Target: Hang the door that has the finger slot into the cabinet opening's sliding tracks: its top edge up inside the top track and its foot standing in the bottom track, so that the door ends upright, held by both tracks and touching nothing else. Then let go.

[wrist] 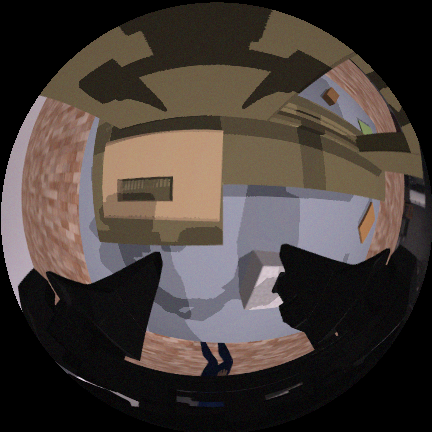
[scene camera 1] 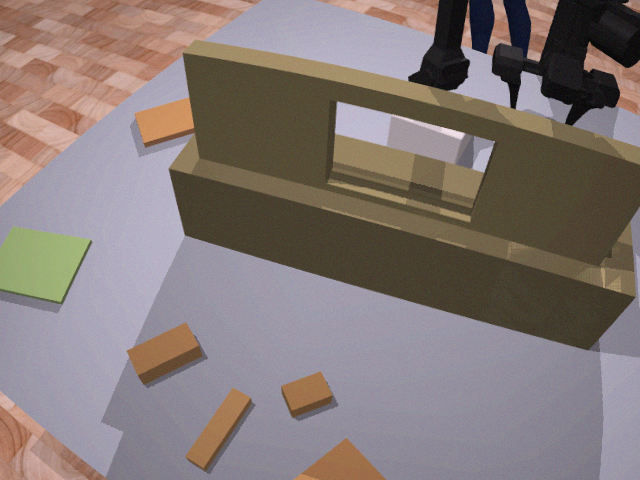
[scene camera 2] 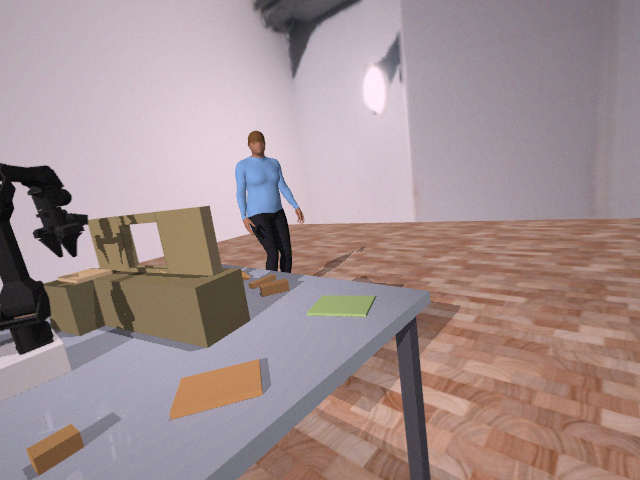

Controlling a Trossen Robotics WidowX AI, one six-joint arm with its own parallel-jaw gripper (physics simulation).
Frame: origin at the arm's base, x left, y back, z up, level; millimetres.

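Seen in the pictures: gripper, fingertip midpoint: [wrist: 221, 255] [scene camera 2: 67, 257]; arm's base at its link origin: [wrist: 285, 281] [scene camera 2: 35, 344].
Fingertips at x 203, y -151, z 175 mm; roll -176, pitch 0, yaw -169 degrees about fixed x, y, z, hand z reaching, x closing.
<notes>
Pixels of each thing's top centre, then the offset from my fingertips to it. "spot": a spot on its surface instead.
- tan door with the finger slot, top centre: [wrist: 151, 174] [scene camera 2: 84, 273] dy -48, dx +83, dz -76 mm
- cabinet's upright panel at a spot on its surface: [scene camera 1: 258, 113] spot: dy -231, dx -348, dz +24 mm
- orange slab at its top centre: [scene camera 1: 175, 116] [scene camera 2: 219, 383] [wrist: 367, 222] dy -44, dx -694, dz -240 mm
- green plate at its top centre: [scene camera 1: 34, 261] [scene camera 2: 342, 303] [wrist: 368, 136] dy -478, dx -686, dz -245 mm
- here at its top centre: [scene camera 1: 162, 348] [scene camera 2: 273, 282] [wrist: 333, 94] dy -497, dx -365, dz -218 mm
The tan door with the finger slot [scene camera 2: 85, 274] [wrist: 195, 170] lies flat on a low olive stand [scene camera 2: 77, 315] [wrist: 160, 232] on the arm's side of the olive cabinet [scene camera 1: 310, 227] [scene camera 2: 155, 304]. The slot faces up. The cabinet's upright panel [scene camera 1: 258, 113] [scene camera 2: 183, 240] has a rectangular opening, with grooves along the ledge behind its sill in scene camera 1. The top track cannot be made out. My gripper [scene camera 1: 541, 116] [scene camera 2: 66, 255] [wrist: 221, 255] is open and empty, fingers pointing down. In scene camera 2 it hangs above the door's level, on the arm's side of the panel.
An orange slab [scene camera 1: 165, 121] [scene camera 2: 219, 387] [wrist: 367, 222] and a green plate [scene camera 1: 43, 263] [scene camera 2: 341, 305] lie beyond the cabinet's end. Several orange blocks, one here [scene camera 1: 165, 353], lie on its far side. The white arm base [scene camera 1: 426, 139] [scene camera 2: 33, 366] [wrist: 262, 287] stands behind.
</notes>
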